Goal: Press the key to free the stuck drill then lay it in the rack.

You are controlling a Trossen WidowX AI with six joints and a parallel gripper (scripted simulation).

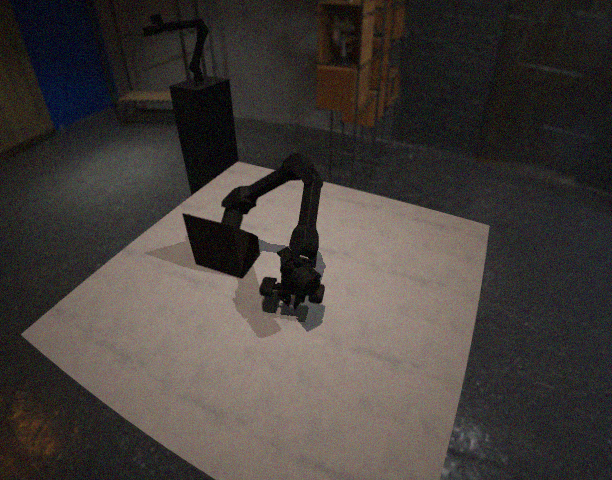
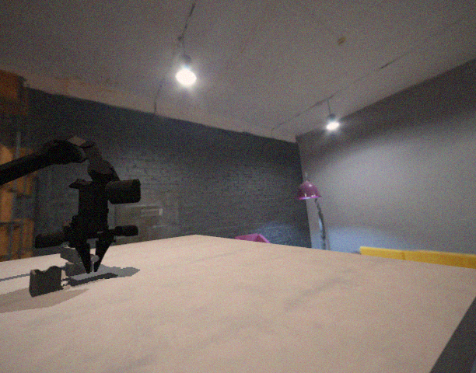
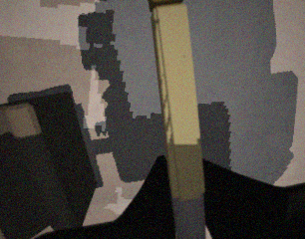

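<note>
My gripper tip is 10 mm past the drill, 40 mm to the right of it and 30 mm below it. Round my gripper tip: grey sleeve 70 mm behind, 170 mm to the left, 30 mm above; then rack 80 mm behind, 10 mm to the right.
</note>
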